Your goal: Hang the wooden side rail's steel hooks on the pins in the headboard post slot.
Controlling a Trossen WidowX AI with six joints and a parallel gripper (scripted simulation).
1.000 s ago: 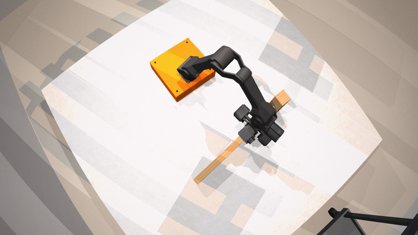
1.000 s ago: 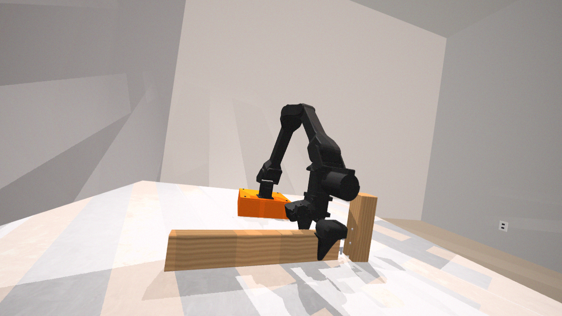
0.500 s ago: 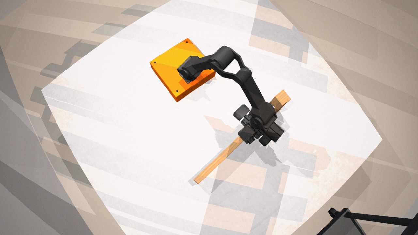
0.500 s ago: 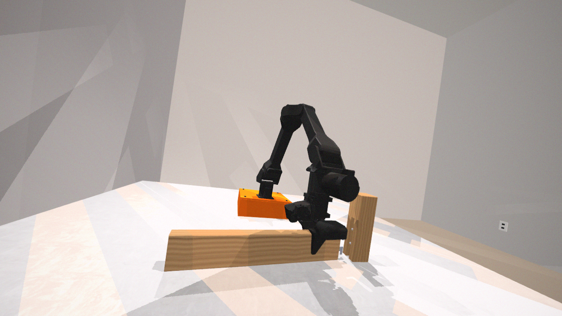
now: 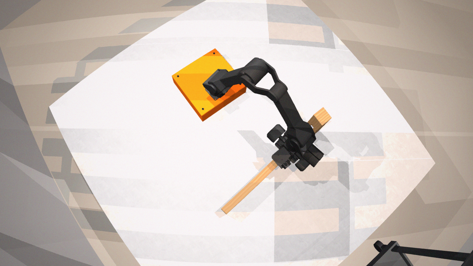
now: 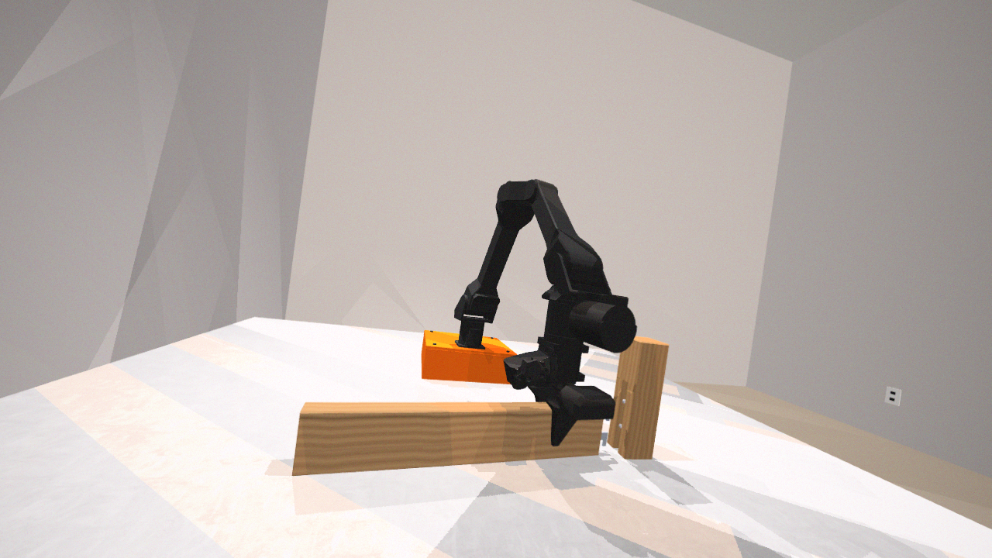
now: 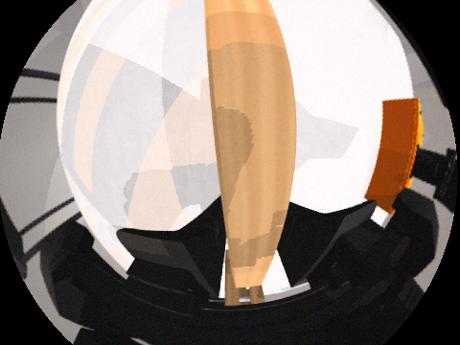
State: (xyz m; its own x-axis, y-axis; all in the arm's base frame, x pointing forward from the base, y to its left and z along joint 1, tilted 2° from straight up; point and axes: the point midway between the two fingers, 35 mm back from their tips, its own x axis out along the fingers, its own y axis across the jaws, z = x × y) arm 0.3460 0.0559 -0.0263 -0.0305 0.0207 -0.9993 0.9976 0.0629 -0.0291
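Right now my gripper tip is 140 mm to the right of the headboard post and 70 mm below it.
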